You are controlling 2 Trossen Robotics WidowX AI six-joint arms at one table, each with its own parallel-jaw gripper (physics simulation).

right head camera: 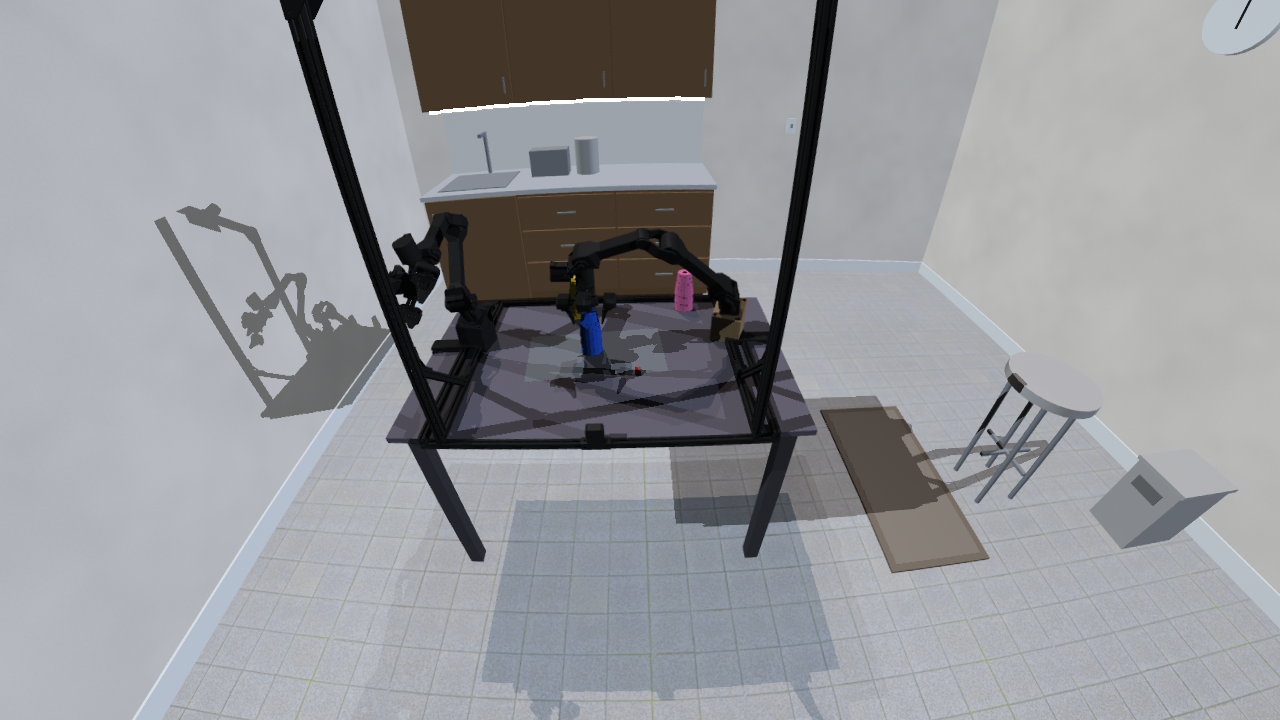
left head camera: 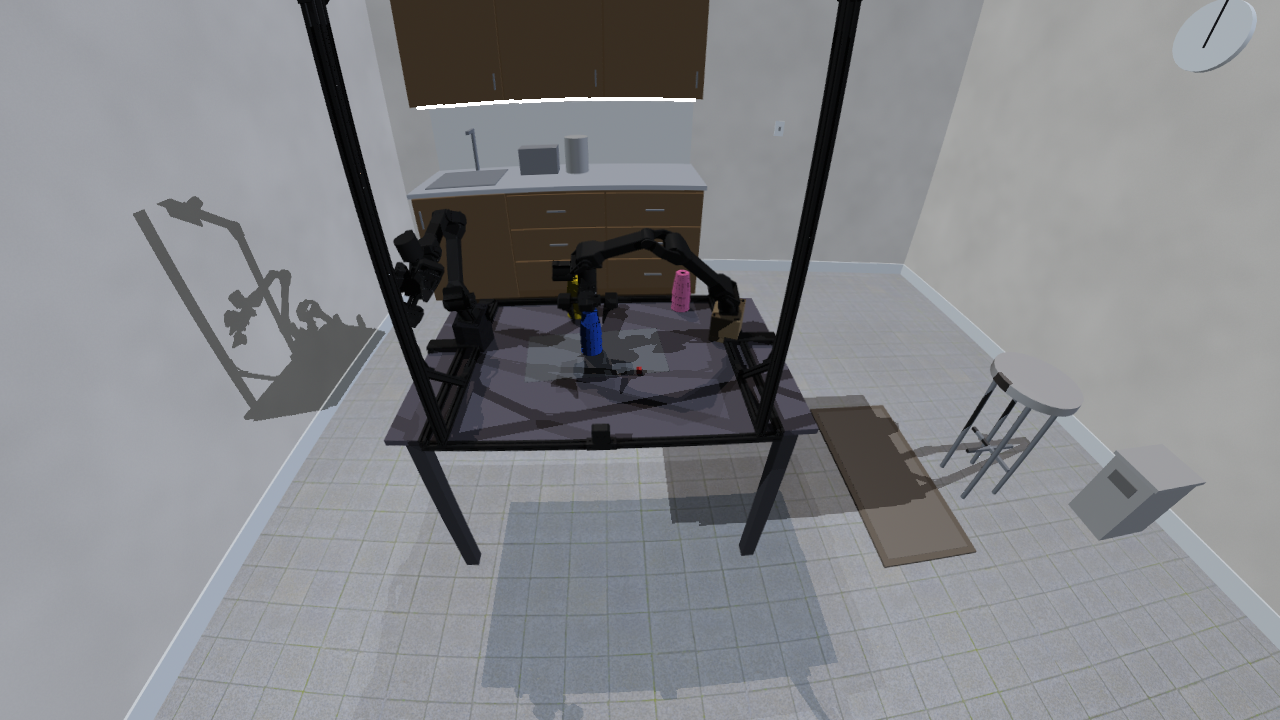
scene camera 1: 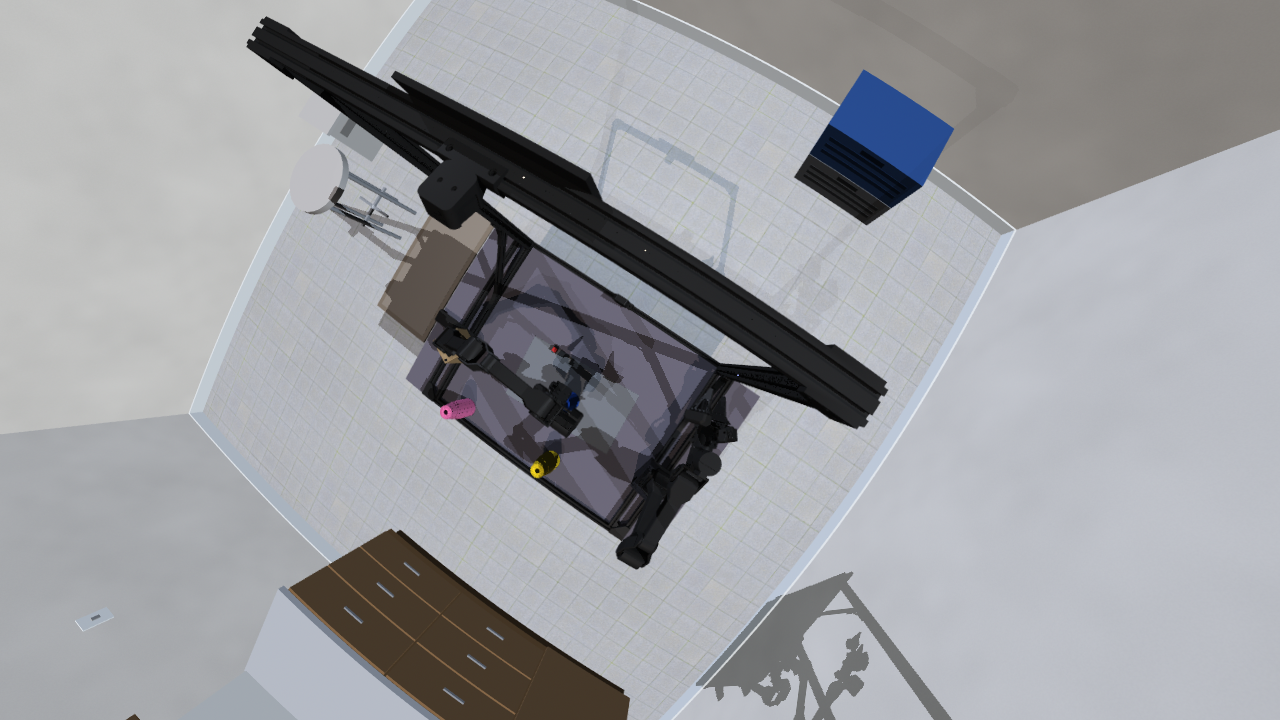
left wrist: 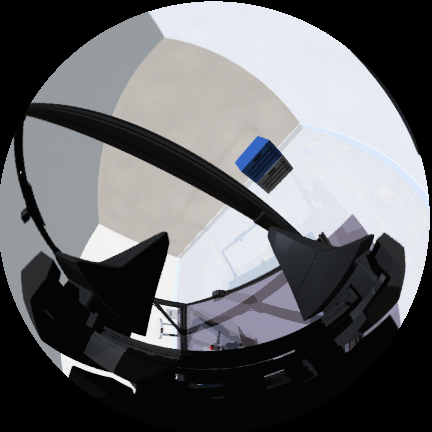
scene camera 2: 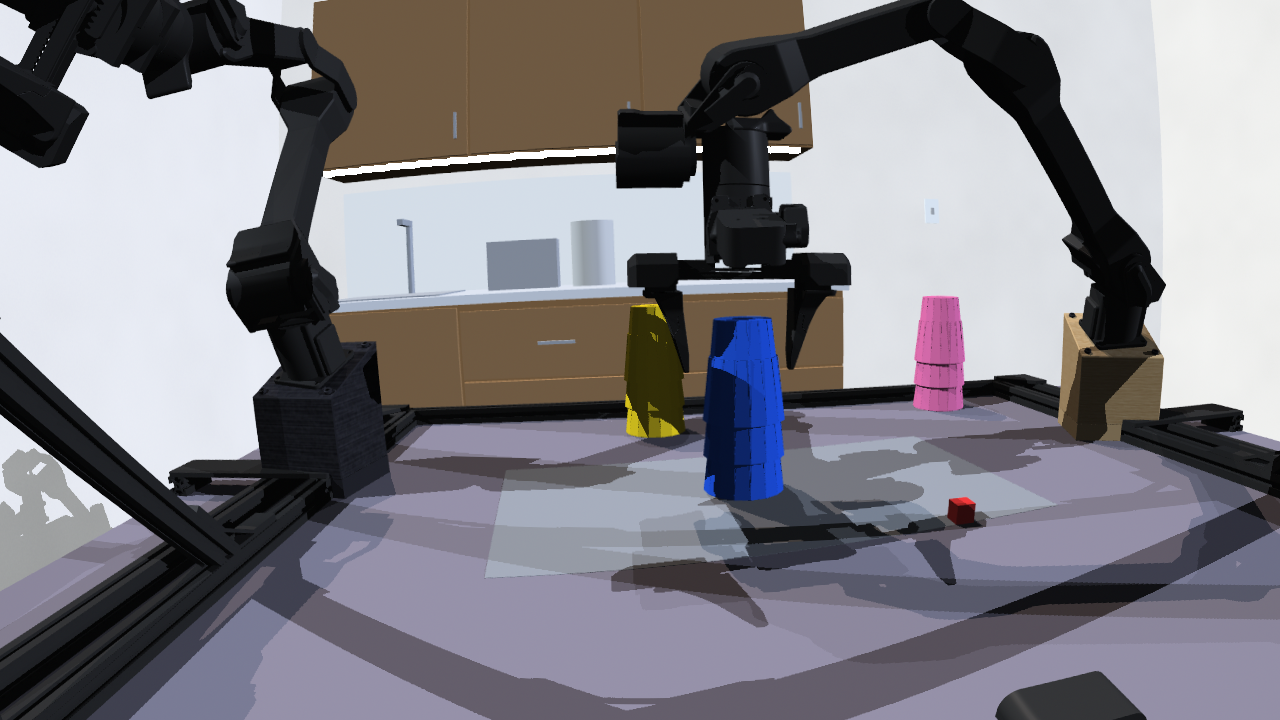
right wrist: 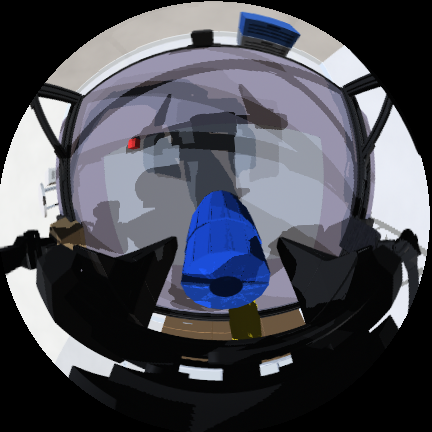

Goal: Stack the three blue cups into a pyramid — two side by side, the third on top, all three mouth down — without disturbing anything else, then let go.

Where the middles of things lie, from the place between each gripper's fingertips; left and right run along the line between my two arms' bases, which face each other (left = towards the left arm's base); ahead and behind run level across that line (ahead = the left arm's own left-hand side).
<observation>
My left gripper is now 310 mm short of the pale mat (scene camera 2: 565, 520), 400 mm to the left of it and 350 mm above it.
The pale mat lies 20 mm behind my right hand, 20 mm to the right of it and 110 mm below it.
</observation>
